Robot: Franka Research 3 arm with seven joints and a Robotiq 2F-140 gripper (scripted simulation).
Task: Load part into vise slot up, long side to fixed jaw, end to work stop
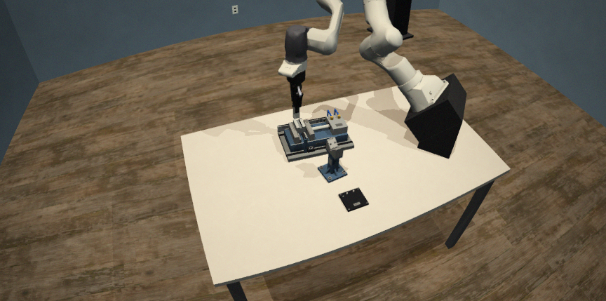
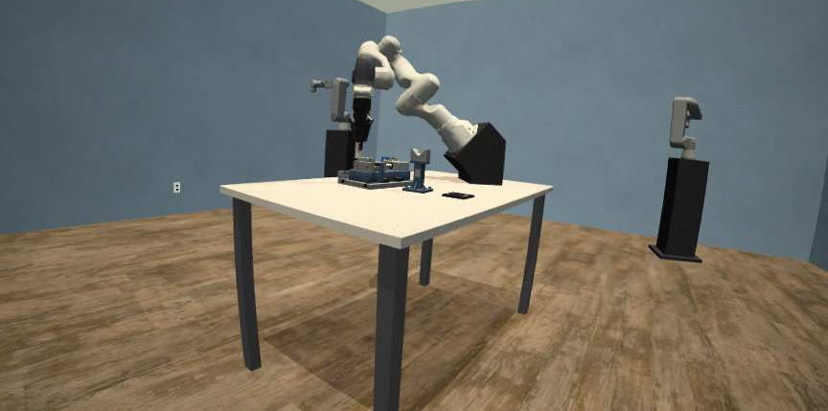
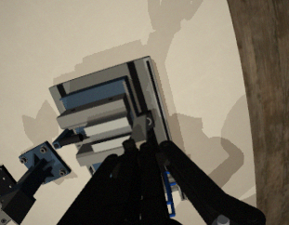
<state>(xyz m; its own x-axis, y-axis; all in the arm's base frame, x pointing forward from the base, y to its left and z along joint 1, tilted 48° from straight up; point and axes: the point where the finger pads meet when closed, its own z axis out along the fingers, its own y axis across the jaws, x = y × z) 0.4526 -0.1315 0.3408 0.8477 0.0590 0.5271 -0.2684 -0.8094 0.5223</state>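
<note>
Now: the part 40 mm to the left of my hand, 40 mm below it and 10 mm ahead of it. From my hand the other things lie so: black infeed plate (440 mm to the left, 130 mm below, 30 mm ahead); vise (100 mm below, 80 mm to the left, 50 mm behind); air cylinder (140 mm behind, 110 mm to the left, 60 mm below).
</note>
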